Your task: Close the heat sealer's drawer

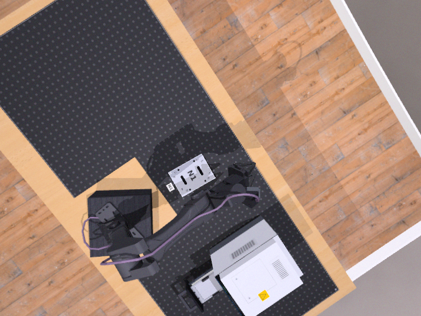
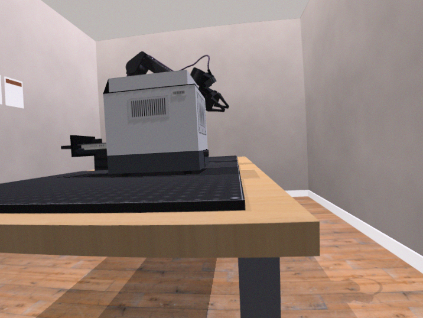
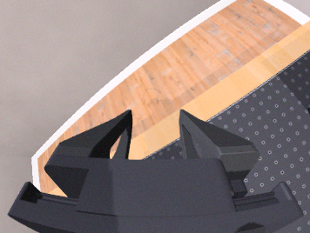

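Now: the sealer drawer 44 cm behind my hand, 29 cm to the right of it and 16 cm below it. The rest, counted from my hand: tag: 30 cm behind, 11 cm to the left, 25 cm below.
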